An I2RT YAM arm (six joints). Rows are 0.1 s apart.
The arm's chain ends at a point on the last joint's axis. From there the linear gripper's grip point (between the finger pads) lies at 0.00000 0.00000 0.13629 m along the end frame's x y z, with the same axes.
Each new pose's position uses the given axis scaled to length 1; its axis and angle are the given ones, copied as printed.
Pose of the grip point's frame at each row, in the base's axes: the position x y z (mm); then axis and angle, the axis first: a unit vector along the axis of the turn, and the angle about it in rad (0 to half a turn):
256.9 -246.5 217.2 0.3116 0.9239 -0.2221 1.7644
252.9 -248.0 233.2 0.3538 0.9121 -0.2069 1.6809
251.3 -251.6 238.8 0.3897 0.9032 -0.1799 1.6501
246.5 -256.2 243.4 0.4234 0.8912 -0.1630 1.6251
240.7 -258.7 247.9 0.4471 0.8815 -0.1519 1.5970
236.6 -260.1 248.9 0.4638 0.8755 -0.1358 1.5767
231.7 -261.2 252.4 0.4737 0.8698 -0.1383 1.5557
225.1 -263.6 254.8 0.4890 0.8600 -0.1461 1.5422
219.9 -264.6 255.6 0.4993 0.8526 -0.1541 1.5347
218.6 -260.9 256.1 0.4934 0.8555 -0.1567 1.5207
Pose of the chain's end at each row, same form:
144.6 -171.5 235.4 0.3116 0.9239 -0.2221 1.7644
140.4 -171.5 241.7 0.3538 0.9121 -0.2069 1.6809
138.9 -174.8 244.8 0.3897 0.9032 -0.1799 1.6501
135.1 -177.7 247.0 0.4234 0.8912 -0.1630 1.6251
130.1 -179.1 248.2 0.4471 0.8815 -0.1519 1.5970
125.9 -180.6 247.2 0.4638 0.8755 -0.1358 1.5767
122.0 -180.5 247.8 0.4737 0.8698 -0.1383 1.5557
117.4 -180.4 248.1 0.4890 0.8600 -0.1461 1.5422
113.9 -179.3 247.6 0.4993 0.8526 -0.1541 1.5347
112.2 -176.4 246.1 0.4934 0.8555 -0.1567 1.5207

